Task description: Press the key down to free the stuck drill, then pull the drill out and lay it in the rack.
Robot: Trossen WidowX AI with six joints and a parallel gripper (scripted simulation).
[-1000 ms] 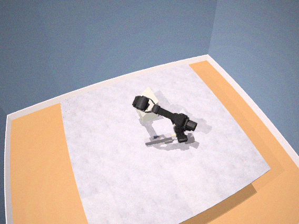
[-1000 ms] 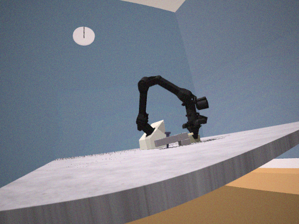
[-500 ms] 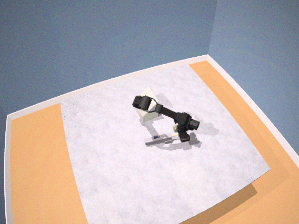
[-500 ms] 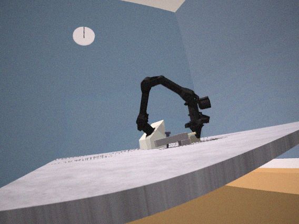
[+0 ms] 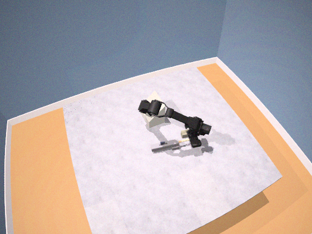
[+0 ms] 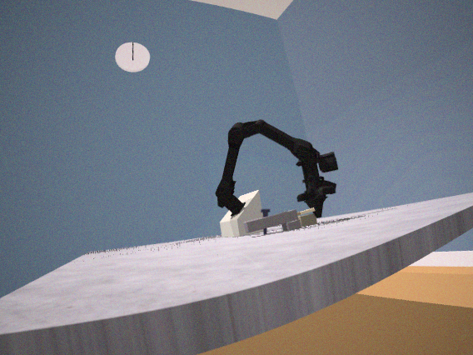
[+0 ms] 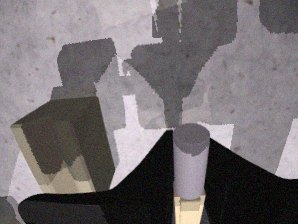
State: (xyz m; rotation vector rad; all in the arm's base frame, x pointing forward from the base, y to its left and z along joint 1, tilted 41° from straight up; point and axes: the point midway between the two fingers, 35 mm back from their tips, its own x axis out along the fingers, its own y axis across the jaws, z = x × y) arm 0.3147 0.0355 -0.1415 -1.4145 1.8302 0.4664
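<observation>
The drill lies 10 mm behind my gripper tip, 40 mm to the right of it and 30 mm above it. From my gripper tip the other things lie so: olive-tan rack: 70 mm behind, 10 mm to the left; holder block: 60 mm behind, 170 mm to the right, 10 mm above; key: 70 mm behind, 190 mm to the right, 30 mm above.
</observation>
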